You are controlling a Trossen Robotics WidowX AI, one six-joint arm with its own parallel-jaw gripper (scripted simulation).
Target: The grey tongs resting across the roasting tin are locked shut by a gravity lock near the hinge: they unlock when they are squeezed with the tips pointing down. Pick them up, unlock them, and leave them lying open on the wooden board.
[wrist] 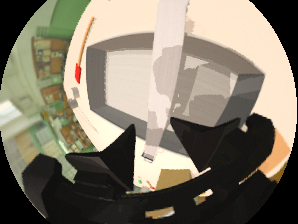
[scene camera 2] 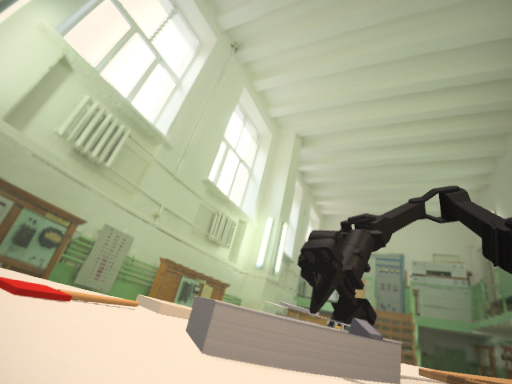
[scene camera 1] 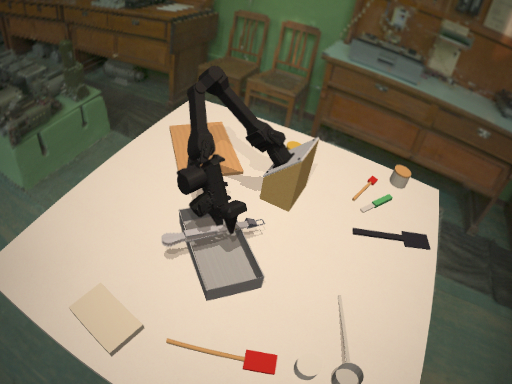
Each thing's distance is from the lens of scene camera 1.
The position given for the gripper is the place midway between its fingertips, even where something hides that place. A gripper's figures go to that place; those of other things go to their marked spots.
gripper [scene camera 1: 226, 231]: 104 cm
pale slab [scene camera 1: 107, 320]: 93 cm
